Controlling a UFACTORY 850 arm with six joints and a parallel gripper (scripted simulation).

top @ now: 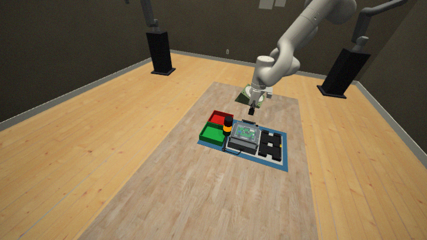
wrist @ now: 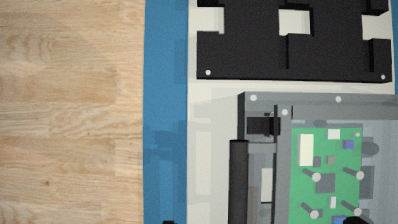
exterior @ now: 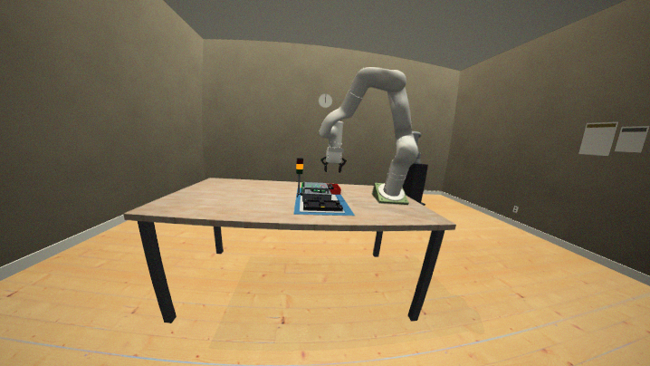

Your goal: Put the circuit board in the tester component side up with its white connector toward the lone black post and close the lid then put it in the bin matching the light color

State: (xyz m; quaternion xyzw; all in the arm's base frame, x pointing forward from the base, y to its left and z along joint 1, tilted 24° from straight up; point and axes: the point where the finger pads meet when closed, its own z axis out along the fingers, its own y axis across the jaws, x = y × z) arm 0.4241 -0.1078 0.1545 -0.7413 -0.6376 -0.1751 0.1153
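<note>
Now: hand 110 mm above the small black part, 50 mm to the right of it and 30 mm short of it. From my hand the other things lie so: tester lid (110 mm below, 90 mm ahead, 10 mm to the right); green circuit board (130 mm below, 80 mm ahead, 10 mm to the right); red bin (200 mm to the right, 180 mm below, 50 mm behind).
</note>
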